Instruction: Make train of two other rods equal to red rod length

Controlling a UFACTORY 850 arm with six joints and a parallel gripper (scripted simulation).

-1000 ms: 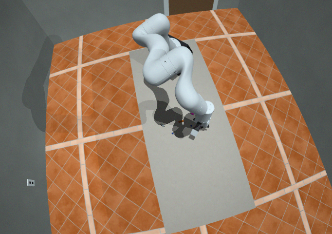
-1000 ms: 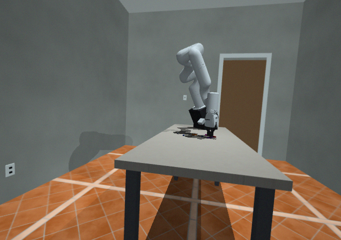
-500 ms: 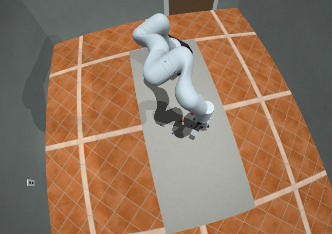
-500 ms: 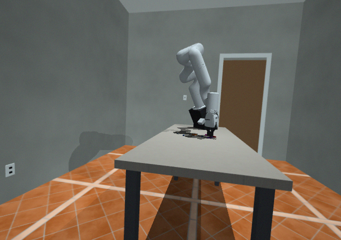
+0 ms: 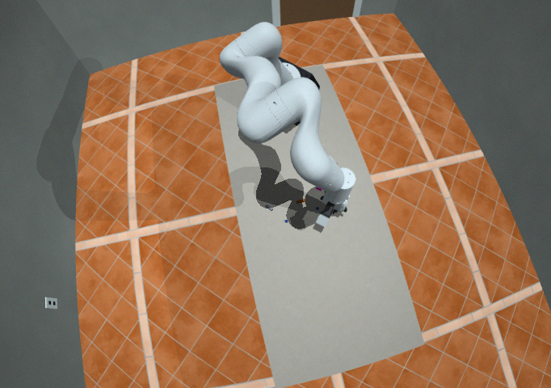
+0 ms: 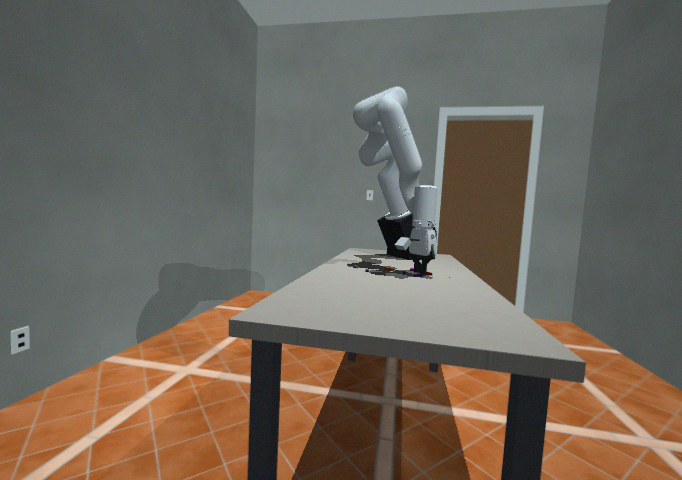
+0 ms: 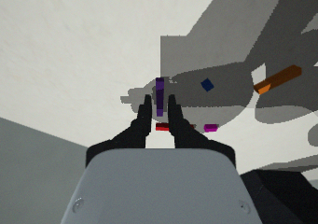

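My hand is 30 mm above the purple rod. Round my hand: red rod: 60 mm behind, 30 mm to the left, 30 mm below; magenta rod: 120 mm behind, 10 mm to the right, 30 mm below; orange rod: 90 mm behind, 110 mm to the right, 30 mm below.
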